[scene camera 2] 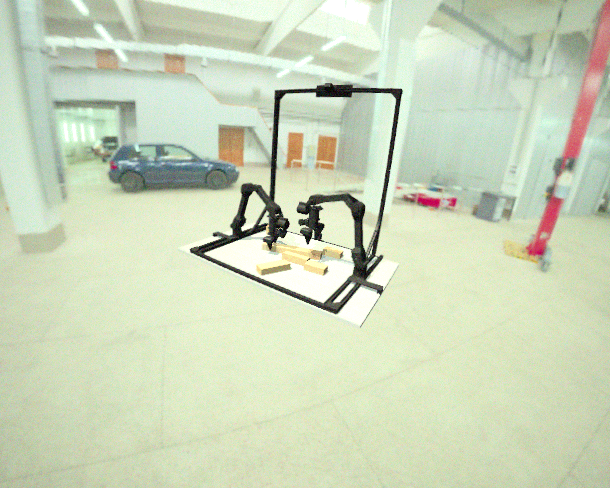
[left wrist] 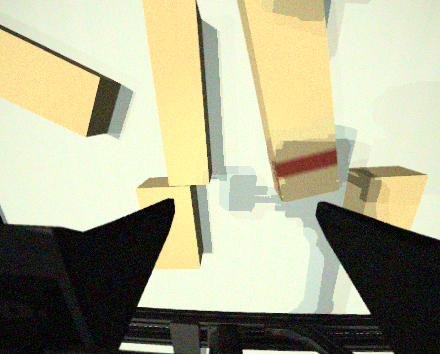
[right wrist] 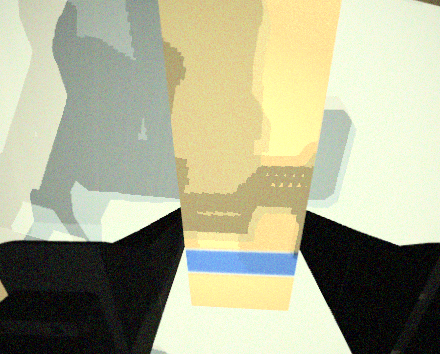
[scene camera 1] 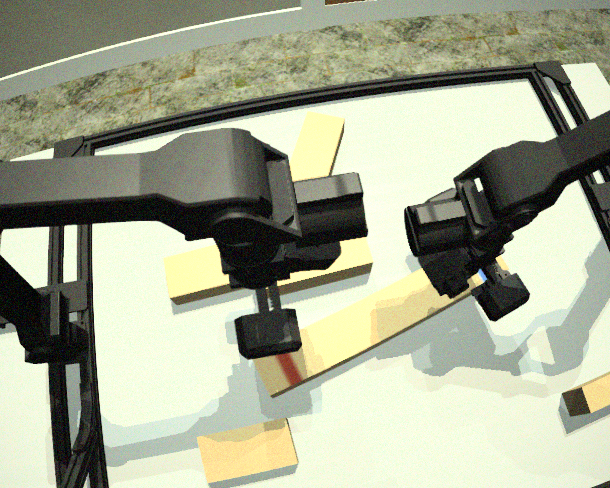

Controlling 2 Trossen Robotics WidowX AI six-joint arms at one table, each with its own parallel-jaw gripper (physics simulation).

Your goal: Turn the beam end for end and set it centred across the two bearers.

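Places are measured from the left arm's base along level axes (x up, y ahead, z left), in metres.
Where they show: left gripper, fingertip midpoint: (scene camera 2: pixel 311 242) (left wrist: pixel 245 206) (scene camera 1: pixel 265 291); right gripper, fingertip midpoint: (scene camera 2: pixel 272 247) (right wrist: pixel 238 211); left arm's base, link origin: (scene camera 2: pixel 359 275) (left wrist: pixel 226 336) (scene camera 1: pixel 68 343); right arm's base, link origin: (scene camera 2: pixel 236 235).
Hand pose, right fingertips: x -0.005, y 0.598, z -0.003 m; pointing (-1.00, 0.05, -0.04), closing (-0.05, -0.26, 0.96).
Note:
Things, the pixels of their centre, and the offset from my right fingertips. "pt": a spot on its surface instead.
- long tan beam, body centre: (left wrist: pixel 276 4) (scene camera 1: pixel 386 314) (scene camera 2: pixel 291 250) dx +0.005, dy -0.128, dz -0.036 m
- red stripe, surface spot: (left wrist: pixel 307 163) (scene camera 1: pixel 286 362) pt dx +0.024, dy -0.274, dz -0.077 m
- blue stripe, surface spot: (right wrist: pixel 241 262) (scene camera 1: pixel 477 262) pt dx +0.024, dy +0.018, dz +0.006 m
- angled block, body centre: (scene camera 1: pixel 312 164) (left wrist: pixel 27 72) (scene camera 2: pixel 273 267) dx +0.005, dy -0.182, dz +0.225 m
The long tan beam (scene camera 1: pixel 351 330) (scene camera 2: pixel 297 250) (left wrist: pixel 300 90) (right wrist: pixel 220 100) has a red stripe (scene camera 1: pixel 288 369) (left wrist: pixel 307 163) at its left end in scene camera 1 and a blue stripe (scene camera 1: pixel 481 275) (right wrist: pixel 241 262) at its right end. My right gripper (scene camera 1: pixel 473 282) (scene camera 2: pixel 271 243) (right wrist: pixel 238 211) is shut on the beam beside the blue stripe. My left gripper (scene camera 1: pixel 277 300) (scene camera 2: pixel 312 236) (left wrist: pixel 245 206) is open and empty, above and beside the red-striped end. Several plain tan blocks lie around; I cannot tell which are the two bearers. How high the beam is held is unclear.
Tan blocks (scene camera 1: pixel 193 269) (scene camera 1: pixel 356 254) lie in line above the beam, partly hidden by my left arm. An angled block (scene camera 1: pixel 317 142) (left wrist: pixel 50 80) lies farther up, one (scene camera 1: pixel 247 452) (left wrist: pixel 400 195) at the lower left, one (scene camera 1: pixel 599 391) at the right edge. A black frame (scene camera 2: pixel 264 280) borders the work area.

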